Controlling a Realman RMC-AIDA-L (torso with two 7-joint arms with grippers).
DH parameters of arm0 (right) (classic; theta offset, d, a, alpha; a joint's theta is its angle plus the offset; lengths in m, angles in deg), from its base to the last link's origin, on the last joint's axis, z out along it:
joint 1: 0 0.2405 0 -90
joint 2: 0 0 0 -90
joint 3: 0 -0.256 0 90
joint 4: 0 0 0 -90
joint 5: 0 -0.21 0 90
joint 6: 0 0 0 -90
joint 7: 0 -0.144 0 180
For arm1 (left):
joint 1: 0 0.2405 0 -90
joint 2: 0 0 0 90
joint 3: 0 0.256 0 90
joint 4: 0 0 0 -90
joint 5: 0 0.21 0 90
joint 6: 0 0 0 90
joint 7: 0 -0.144 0 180
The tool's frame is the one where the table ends.
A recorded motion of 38 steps. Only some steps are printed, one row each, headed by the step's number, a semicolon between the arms.
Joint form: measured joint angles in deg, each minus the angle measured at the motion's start. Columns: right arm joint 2, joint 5, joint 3, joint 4, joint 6, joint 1, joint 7; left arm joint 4, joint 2, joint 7, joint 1, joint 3, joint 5, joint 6.
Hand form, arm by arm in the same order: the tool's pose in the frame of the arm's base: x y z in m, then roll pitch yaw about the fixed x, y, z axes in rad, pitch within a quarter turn. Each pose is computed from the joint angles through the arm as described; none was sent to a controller.
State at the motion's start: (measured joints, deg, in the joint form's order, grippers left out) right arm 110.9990 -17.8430 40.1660 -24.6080 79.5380 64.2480 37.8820; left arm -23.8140 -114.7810 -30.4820 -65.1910 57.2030 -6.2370 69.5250
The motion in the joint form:
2: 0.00 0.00 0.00 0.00 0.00 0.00 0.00; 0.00 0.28 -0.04 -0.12 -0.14 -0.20 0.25
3: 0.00 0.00 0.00 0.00 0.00 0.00 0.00; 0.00 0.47 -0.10 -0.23 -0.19 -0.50 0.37
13: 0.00 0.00 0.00 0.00 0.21 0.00 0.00; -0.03 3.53 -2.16 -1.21 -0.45 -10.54 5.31
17: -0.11 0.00 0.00 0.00 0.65 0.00 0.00; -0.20 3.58 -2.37 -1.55 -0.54 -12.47 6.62
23: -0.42 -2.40 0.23 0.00 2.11 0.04 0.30; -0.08 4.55 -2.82 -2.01 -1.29 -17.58 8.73
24: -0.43 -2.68 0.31 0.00 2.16 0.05 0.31; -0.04 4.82 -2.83 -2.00 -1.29 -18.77 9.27
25: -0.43 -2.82 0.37 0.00 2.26 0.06 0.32; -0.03 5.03 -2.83 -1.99 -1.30 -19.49 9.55
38: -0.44 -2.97 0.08 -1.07 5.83 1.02 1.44; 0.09 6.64 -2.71 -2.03 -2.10 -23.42 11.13
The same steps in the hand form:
2: 0.1907 0.4356 0.0083 -2.7854 -0.0890 -1.0673; -0.2105 0.4417 -0.0072 -2.4220 0.2904 1.0116
3: 0.1907 0.4356 0.0083 -2.7854 -0.0890 -1.0673; -0.2096 0.4425 -0.0060 -2.4249 0.2869 1.0108
13: 0.1906 0.4351 0.0082 -2.7875 -0.0917 -1.0683; -0.1899 0.4446 0.0038 -2.5672 0.2315 1.0116
17: 0.1907 0.4344 0.0090 -2.7905 -0.0963 -1.0706; -0.1831 0.4430 0.0017 -2.6051 0.2270 1.0091
23: 0.1850 0.4329 0.0092 -2.8322 -0.0906 -1.0686; -0.1703 0.4427 0.0030 -2.6911 0.1882 1.0113
24: 0.1844 0.4329 0.0090 -2.8356 -0.0892 -1.0678; -0.1684 0.4423 0.0037 -2.7092 0.1812 1.0149
25: 0.1840 0.4327 0.0088 -2.8380 -0.0898 -1.0675; -0.1673 0.4423 0.0046 -2.7191 0.1756 1.0169
38: 0.1729 0.4300 0.0114 -2.8730 -0.1247 -1.0366; -0.1602 0.4448 0.0136 -2.7749 0.1312 1.0324

